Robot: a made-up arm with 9 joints. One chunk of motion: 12 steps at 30 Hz.
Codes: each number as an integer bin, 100 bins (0 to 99) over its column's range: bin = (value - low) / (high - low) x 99, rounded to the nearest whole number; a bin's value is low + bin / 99 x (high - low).
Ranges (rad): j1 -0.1..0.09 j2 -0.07..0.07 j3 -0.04..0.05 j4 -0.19..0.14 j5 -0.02..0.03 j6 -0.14..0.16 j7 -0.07..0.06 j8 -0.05..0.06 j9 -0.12..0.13
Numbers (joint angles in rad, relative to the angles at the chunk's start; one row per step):
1: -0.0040 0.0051 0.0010 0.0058 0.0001 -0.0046 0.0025 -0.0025 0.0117
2: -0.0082 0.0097 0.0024 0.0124 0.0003 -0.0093 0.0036 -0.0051 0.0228
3: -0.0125 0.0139 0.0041 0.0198 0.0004 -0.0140 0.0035 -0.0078 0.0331
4: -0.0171 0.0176 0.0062 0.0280 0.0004 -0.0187 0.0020 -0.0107 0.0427
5: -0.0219 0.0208 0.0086 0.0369 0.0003 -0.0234 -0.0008 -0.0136 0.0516
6: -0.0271 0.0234 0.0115 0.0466 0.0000 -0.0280 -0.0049 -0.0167 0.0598
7: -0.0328 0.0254 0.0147 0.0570 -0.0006 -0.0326 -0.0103 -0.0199 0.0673
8: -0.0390 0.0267 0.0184 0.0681 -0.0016 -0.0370 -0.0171 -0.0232 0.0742
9: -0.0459 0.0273 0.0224 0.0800 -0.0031 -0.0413 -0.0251 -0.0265 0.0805
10: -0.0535 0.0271 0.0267 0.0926 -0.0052 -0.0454 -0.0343 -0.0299 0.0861
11: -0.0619 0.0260 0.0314 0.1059 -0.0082 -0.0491 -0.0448 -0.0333 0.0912
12: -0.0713 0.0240 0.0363 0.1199 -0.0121 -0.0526 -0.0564 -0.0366 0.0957
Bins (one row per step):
1: 50 53 45 59 40 45 55 43 52
2: 48 56 47 61 40 43 56 40 57
3: 46 59 49 63 40 42 56 38 61
4: 43 62 51 65 40 40 55 35 64
5: 41 64 53 68 40 38 53 33 68
6: 38 66 57 71 40 37 50 30 71
7: 35 67 60 74 38 35 45 27 74
8: 32 68 64 77 36 34 40 24 77
9: 28 69 69 81 33 33 34 21 79
10: 24 69 73 85 29 31 27 18 82
11: 20 68 79 89 23 30 19 15 84
12: 15 66 84 93 16 29 10 12 85

